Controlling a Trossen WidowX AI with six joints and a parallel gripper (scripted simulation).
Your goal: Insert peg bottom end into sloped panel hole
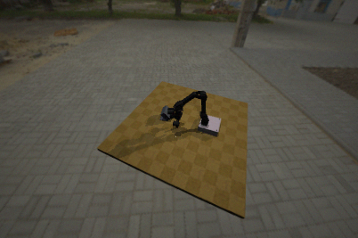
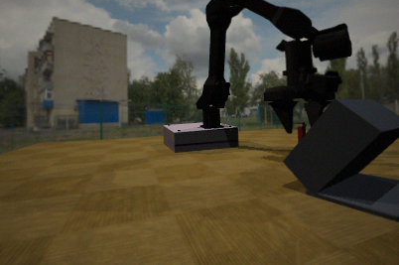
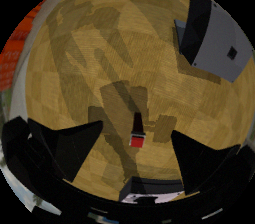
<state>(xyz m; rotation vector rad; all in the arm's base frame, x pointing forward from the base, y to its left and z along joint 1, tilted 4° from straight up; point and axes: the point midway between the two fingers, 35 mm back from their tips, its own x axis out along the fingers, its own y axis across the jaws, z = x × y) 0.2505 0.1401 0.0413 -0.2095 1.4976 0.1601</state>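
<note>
Now: gripper tip right at the red peg. The rest, counted from my gripper tip: dark sloped panel: 18 cm ahead, 9 cm to the right; then flat panel foot: 20 cm ahead, 8 cm to the right, 6 cm below.
</note>
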